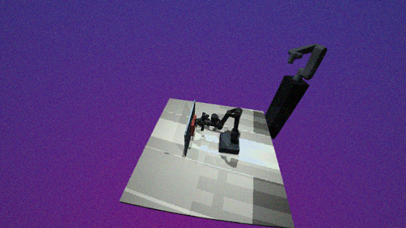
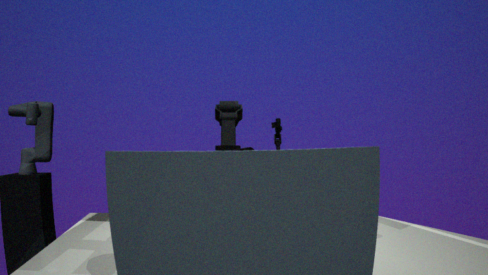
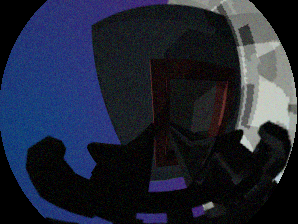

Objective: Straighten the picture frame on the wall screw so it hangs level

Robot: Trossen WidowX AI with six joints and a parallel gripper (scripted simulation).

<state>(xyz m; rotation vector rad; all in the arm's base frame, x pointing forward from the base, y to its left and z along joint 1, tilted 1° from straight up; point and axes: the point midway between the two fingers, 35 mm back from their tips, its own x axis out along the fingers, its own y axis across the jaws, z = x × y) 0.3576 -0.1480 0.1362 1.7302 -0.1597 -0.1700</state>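
Now: gripper tip 50 mm above the picture frame, 10 mm to the right of it and 10 mm short of it. Round my gripper tip: upright panel 70 mm below, 30 mm ahead, 10 mm to the left.
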